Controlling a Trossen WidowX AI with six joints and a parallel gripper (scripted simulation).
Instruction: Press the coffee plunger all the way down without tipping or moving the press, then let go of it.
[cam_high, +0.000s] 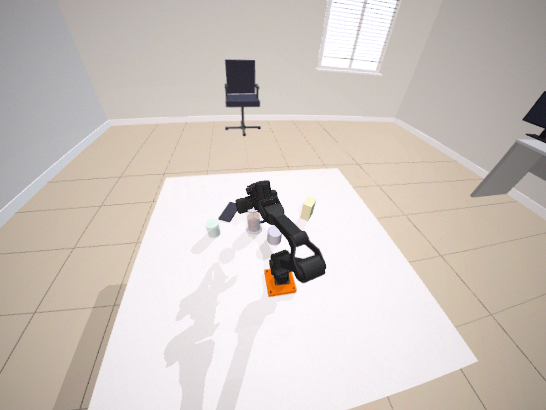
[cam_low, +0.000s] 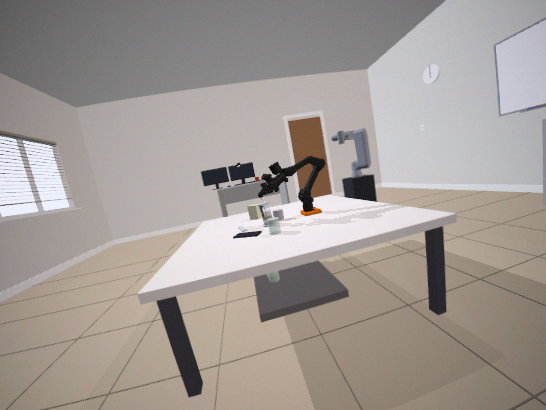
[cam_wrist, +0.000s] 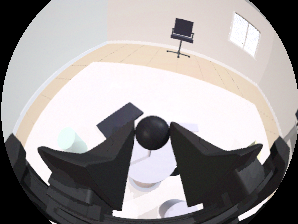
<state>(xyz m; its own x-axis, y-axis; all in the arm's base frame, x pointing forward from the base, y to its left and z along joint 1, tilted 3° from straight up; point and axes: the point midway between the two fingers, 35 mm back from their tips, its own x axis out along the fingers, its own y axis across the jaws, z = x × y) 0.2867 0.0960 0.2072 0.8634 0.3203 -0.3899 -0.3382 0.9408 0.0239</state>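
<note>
Now: gripper tip 10 cm above the coffee press, 2 cm to the left of it and 1 cm past it. Also, from my gripper tip: dark flat slab 20 cm below, 13 cm to the left, 11 cm ahead; grey cup 17 cm below, 11 cm to the right, 10 cm behind.
</note>
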